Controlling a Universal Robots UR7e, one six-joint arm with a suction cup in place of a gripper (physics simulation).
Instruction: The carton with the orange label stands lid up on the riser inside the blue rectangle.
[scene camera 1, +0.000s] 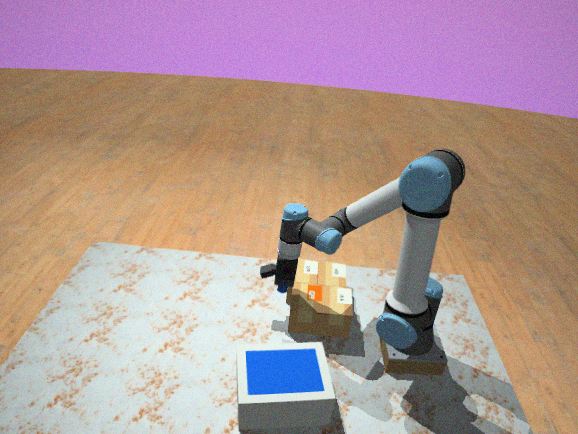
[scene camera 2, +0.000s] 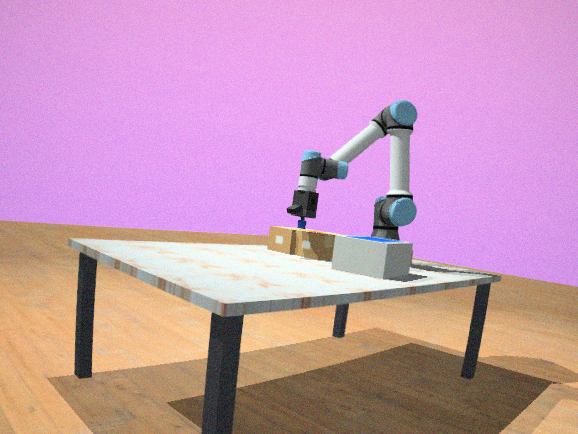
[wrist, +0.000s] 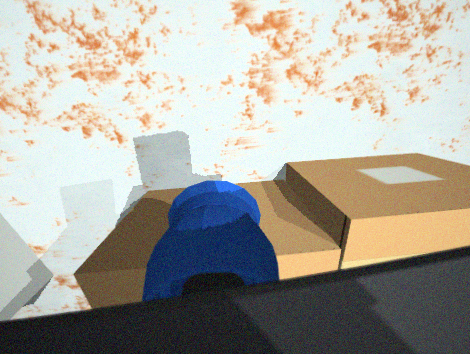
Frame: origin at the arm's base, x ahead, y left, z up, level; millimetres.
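Seen in the pictures: hand, tool point: (scene camera 1: 282, 289) (scene camera 2: 301, 228) (wrist: 215, 222).
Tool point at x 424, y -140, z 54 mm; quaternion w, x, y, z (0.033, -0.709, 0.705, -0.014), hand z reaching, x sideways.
Pixels of each thing's middle, then the offset from my tool point to it. Level surfaces: height alone.
- carton with the orange label, body centre: (wrist: 220, 260) (scene camera 1: 305, 308) (scene camera 2: 315, 245) dx -84, dy +12, dz -64 mm
- riser, body centre: (scene camera 1: 282, 384) (scene camera 2: 373, 255) dx -18, dy +347, dz -56 mm
- blue rectangle, body centre: (scene camera 1: 283, 370) (scene camera 2: 375, 239) dx -18, dy +347, dz +4 mm
- speckled table, surface height: dz -116 mm
The carton with the orange label (scene camera 1: 303, 320) (scene camera 2: 310, 252) stands on the table at the front left of a close group of cartons, its orange label on its upper face. My suction cup (scene camera 1: 282, 288) (scene camera 2: 301, 225) (wrist: 215, 205) is blue and points down beside the left of the group, near the height of the carton tops. It holds nothing, so it is open. In the wrist view the cup covers part of a brown carton. The riser (scene camera 1: 285, 415) (scene camera 2: 370, 257) (wrist: 15, 275) is a pale grey block. The blue rectangle (scene camera 1: 285, 371) (scene camera 2: 377, 239) lies on its top, with no carton on it.
Neighbouring cartons with white labels touch or stand close to the orange-labelled one; one (scene camera 1: 344, 311) is at its right and another (scene camera 2: 280, 247) (wrist: 410, 200) is behind it. The arm's base (scene camera 1: 415, 365) stands right of the cartons. The speckled table (scene camera 1: 125, 310) (scene camera 2: 200, 270) bears everything.
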